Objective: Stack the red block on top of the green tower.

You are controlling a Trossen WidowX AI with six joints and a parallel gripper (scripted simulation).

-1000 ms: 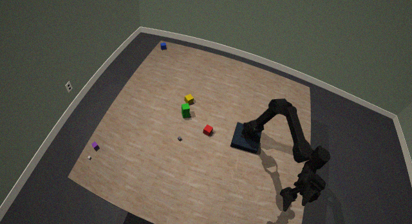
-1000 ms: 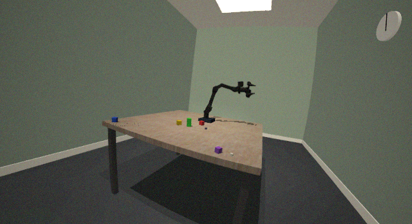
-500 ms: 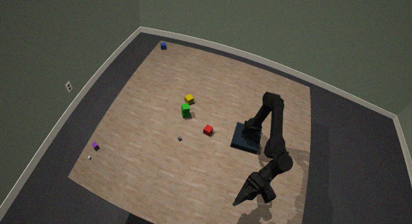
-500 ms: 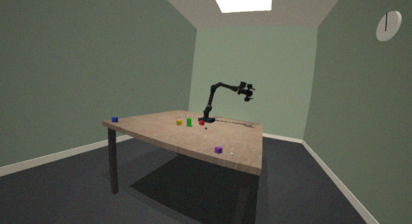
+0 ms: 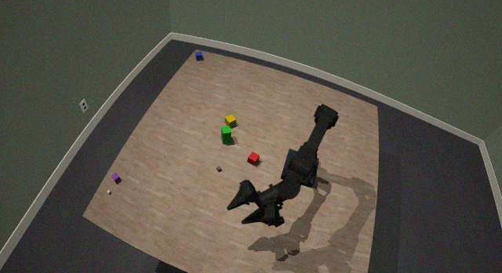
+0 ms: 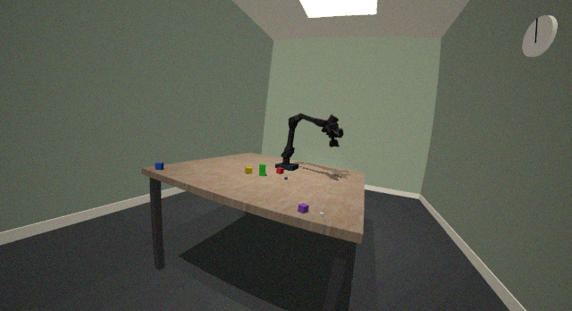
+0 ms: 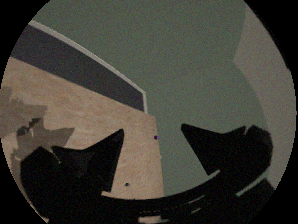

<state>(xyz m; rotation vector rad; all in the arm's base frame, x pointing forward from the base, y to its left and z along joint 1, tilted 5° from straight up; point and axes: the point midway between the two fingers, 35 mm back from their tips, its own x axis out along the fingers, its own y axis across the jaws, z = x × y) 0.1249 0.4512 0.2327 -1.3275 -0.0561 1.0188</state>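
My gripper tip is 70 mm short of the red block, 390 mm to the left of it and 270 mm above it. From my gripper tip the other things lie so: yellow block 260 mm ahead, 530 mm to the right, 270 mm below; then tiny grey cube 190 mm ahead, 270 mm to the right, 280 mm below; then purple block 590 mm ahead, 30 mm to the left, 270 mm below.
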